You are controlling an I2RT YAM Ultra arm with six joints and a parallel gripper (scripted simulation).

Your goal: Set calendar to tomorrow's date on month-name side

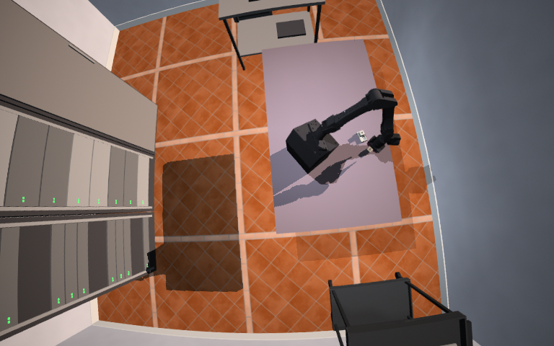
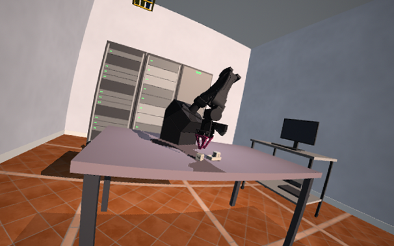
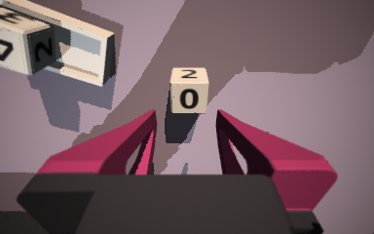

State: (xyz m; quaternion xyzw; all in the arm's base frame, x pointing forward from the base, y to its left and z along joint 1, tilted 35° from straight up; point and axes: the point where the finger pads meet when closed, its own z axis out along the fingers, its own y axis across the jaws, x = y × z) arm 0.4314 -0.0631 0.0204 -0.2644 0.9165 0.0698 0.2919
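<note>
Right now the cream digit cube is 50 mm below my hand. From my hand the other things lie so: cream tray 30 mm behind, 110 mm to the left, 60 mm below.
</note>
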